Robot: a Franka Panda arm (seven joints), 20 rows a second.
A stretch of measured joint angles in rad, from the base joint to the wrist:
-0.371, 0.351, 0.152, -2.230, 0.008, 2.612, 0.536
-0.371, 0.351, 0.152, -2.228, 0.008, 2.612, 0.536
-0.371, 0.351, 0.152, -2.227, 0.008, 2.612, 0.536
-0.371, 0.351, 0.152, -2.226, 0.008, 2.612, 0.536
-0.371, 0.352, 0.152, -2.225, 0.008, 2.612, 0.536
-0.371, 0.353, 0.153, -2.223, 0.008, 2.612, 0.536
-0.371, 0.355, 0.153, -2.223, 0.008, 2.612, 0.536
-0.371, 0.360, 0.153, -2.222, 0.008, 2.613, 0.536
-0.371, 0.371, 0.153, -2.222, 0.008, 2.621, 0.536
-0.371, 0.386, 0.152, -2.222, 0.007, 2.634, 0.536
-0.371, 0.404, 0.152, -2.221, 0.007, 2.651, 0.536
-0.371, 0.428, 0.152, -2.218, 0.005, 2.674, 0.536
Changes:
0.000, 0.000, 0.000, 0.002, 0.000, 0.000, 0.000
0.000, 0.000, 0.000, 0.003, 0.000, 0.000, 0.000
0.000, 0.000, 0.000, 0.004, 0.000, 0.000, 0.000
0.000, 0.001, 0.000, 0.005, 0.000, 0.000, 0.000
0.000, 0.002, 0.001, 0.007, 0.000, 0.000, 0.000
0.000, 0.004, 0.001, 0.007, 0.000, 0.000, 0.000
0.000, 0.009, 0.001, 0.008, 0.000, 0.001, 0.000
0.000, 0.020, 0.001, 0.008, 0.000, 0.009, 0.000
0.000, 0.035, 0.000, 0.008, -0.001, 0.022, 0.000
0.000, 0.053, 0.000, 0.009, -0.001, 0.039, 0.000
0.000, 0.077, 0.000, 0.012, -0.003, 0.062, 0.000

